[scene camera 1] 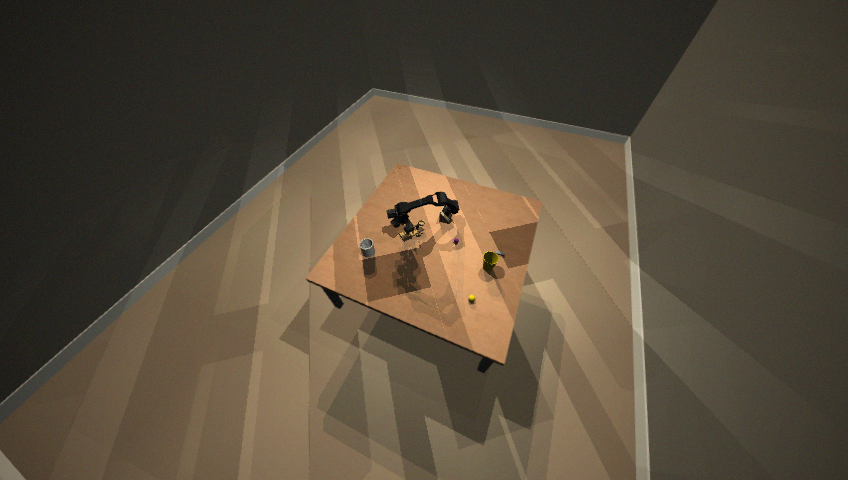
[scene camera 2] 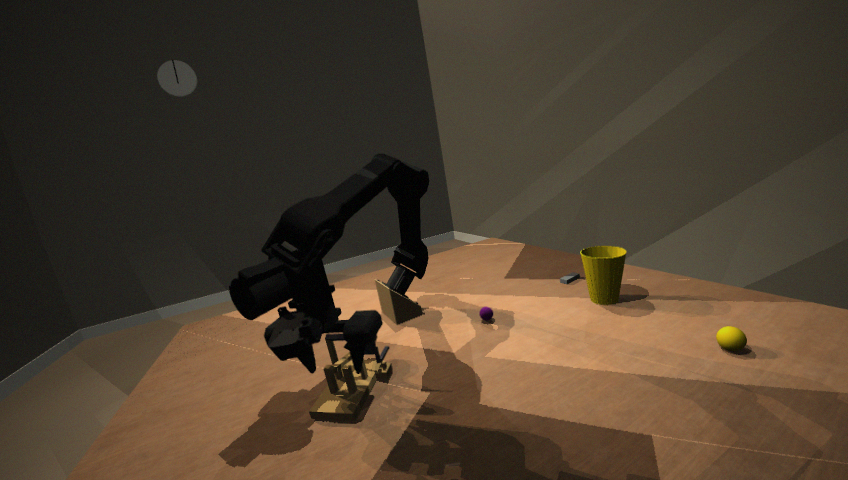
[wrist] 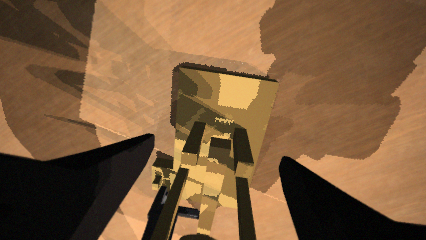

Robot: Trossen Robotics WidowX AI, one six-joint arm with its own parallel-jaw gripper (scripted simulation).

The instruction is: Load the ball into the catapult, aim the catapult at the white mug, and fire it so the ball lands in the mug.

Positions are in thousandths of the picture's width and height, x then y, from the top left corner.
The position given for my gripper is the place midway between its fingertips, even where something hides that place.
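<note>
Open and holding nothing, my gripper (scene camera 2: 396,776) is also there in the wrist view (wrist: 511,631). I see a wooden catapult (scene camera 2: 409,820), and the wrist view shows the catapult too (wrist: 520,502). There is a yellow cup (scene camera 2: 712,553) as well. In the wrist view the yellow cup is out of frame.
</note>
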